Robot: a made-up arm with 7 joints.
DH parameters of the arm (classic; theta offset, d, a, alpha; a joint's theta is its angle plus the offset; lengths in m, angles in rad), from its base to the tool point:
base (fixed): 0.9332 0 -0.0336 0
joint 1: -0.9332 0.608 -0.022 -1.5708
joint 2: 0 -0.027 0.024 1.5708
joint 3: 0 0.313 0.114 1.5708
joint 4: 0 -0.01 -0.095 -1.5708
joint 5: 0 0.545 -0.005 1.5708
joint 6: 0 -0.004 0.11 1.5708
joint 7: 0 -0.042 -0.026 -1.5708
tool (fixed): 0 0.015 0 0
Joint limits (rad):
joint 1: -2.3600..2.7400
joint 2: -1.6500..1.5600
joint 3: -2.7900..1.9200
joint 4: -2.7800..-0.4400
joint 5: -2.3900..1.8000
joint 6: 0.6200..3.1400
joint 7: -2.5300..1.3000
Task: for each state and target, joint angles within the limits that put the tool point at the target. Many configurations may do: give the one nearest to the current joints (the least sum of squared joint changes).
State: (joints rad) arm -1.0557 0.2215 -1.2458 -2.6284 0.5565 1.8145 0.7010
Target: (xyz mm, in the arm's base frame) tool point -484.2 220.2 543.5
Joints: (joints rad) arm -1.4968 0.5450 -1.9376 -2.7800 0.8672 2.0808 0.5729
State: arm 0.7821 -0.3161 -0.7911 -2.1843 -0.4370 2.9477 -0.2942
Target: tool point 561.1 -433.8 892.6
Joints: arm 0.5213 -0.0844 -1.1323 -2.0184 -0.3730 2.6873 -0.3578
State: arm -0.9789 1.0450 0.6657 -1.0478 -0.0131 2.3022 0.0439
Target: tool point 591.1 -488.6 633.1
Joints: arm -1.2478 0.5993 0.7400 -1.7799 0.0029 2.7427 0.1019
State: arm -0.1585 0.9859 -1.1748 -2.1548 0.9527 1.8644 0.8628
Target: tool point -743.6 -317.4 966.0
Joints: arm -1.3313 0.5286 -1.6590 -1.6979 0.9177 1.6864 0.9875
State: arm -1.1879 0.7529 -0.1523 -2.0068 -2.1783 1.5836 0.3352
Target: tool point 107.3 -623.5 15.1
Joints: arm -1.1845 1.2331 -0.1636 -1.5714 -2.1395 1.4388 0.2800
